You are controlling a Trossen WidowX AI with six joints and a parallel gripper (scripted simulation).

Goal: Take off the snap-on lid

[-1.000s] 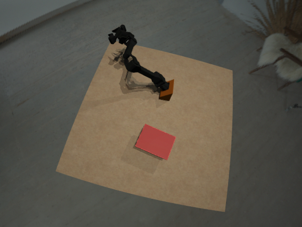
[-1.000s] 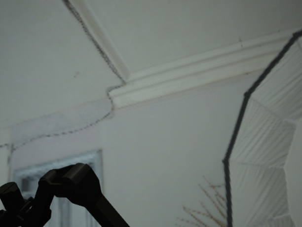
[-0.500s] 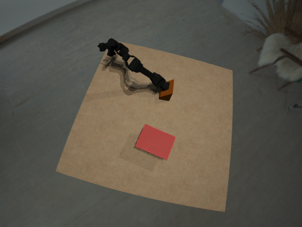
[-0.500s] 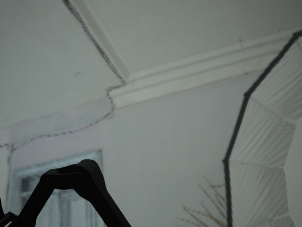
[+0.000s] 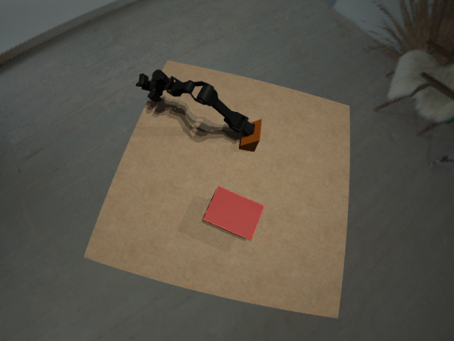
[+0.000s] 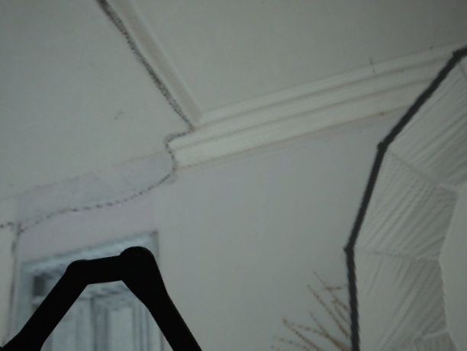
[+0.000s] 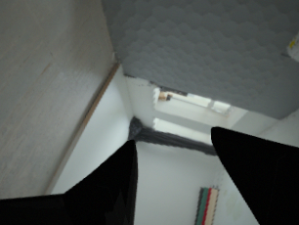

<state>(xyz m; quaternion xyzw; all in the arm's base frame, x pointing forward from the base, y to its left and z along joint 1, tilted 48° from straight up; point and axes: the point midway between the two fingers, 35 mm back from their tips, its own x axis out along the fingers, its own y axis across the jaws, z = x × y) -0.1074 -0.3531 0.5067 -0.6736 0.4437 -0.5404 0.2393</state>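
Right now my gripper tip is 640 mm to the right of the red lid, 560 mm short of it and 50 mm above it. The rest, counted from my gripper tip: storage box (640 mm to the left, 560 mm ahead, 100 mm below).
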